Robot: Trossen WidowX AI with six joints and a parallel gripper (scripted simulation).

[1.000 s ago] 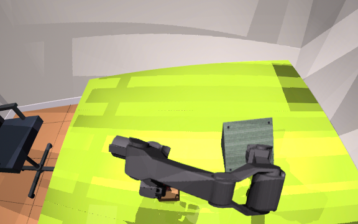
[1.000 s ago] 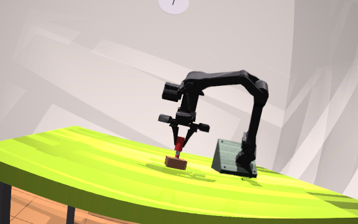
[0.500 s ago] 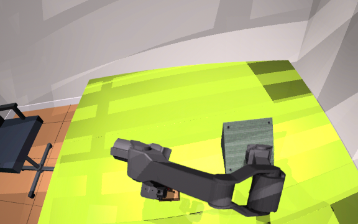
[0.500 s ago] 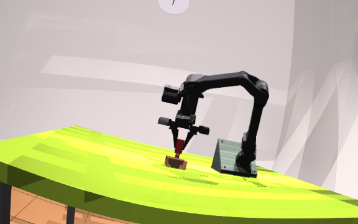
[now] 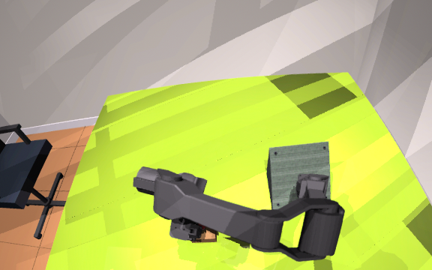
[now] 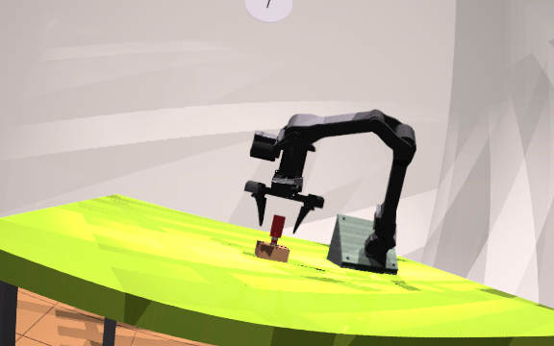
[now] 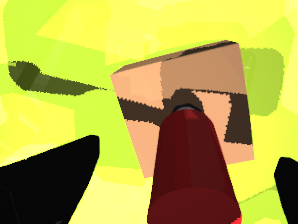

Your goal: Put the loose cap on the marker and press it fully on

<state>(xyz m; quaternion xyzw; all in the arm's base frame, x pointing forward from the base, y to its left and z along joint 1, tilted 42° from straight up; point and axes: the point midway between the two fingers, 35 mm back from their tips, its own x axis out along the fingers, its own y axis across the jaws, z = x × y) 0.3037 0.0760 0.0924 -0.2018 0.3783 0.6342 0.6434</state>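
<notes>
The red cap lies 1 cm above my gripper tip.
</notes>
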